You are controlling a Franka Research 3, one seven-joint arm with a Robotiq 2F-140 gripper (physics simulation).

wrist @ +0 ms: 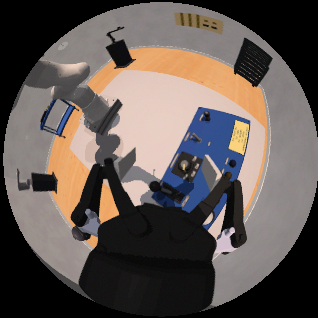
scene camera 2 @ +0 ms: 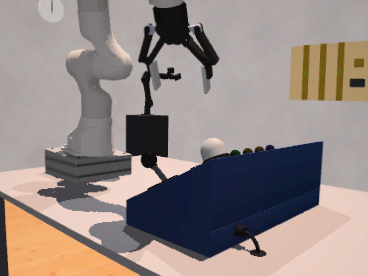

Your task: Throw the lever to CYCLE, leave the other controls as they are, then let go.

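The lever has a black ball knob on a grey shaft and leans out at the near-left end of the blue console. Its position marking cannot be read. My gripper is wide open and empty, above the console and apart from the lever. A large white ball stands beside the lever, with small coloured buttons behind it. The wrist view also shows a round knob on a dark plate, a small toggle and a black knob. My right finger hides part of the console there.
The console stands on a pale table. The arm's base block stands behind and left of it. A black cable leaves the console's back. A black pedestal with a small arm stands beyond the table.
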